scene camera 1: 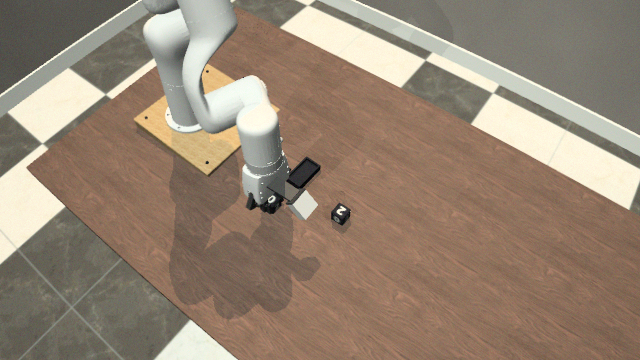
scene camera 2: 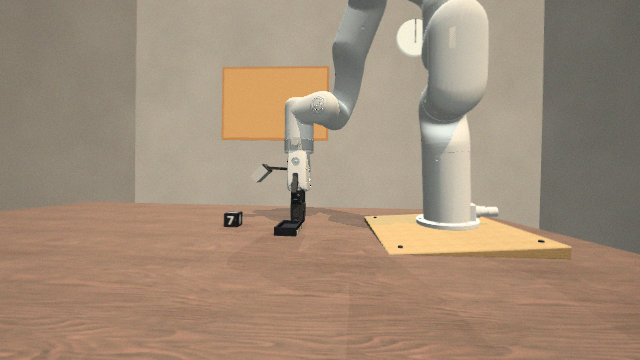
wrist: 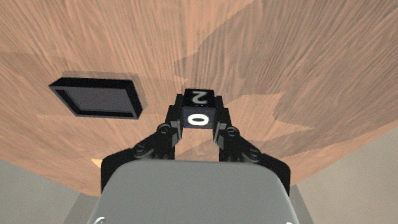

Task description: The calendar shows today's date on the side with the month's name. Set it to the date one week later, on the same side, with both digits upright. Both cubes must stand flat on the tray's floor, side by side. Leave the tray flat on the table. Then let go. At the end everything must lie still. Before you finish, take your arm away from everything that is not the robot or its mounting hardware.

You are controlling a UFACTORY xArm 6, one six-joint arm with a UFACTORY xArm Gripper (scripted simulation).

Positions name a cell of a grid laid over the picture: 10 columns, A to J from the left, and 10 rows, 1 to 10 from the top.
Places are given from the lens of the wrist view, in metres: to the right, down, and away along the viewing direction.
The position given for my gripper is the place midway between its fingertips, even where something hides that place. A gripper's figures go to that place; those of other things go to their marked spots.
my gripper (wrist: E5): 0.00, -0.01, 0.14
black cube (wrist: E5): 0.00, 0.00, 0.12
tray (wrist: C5): -0.13, -0.02, 0.14
The marked spots on the black cube and the tray are 0.13 m apart.
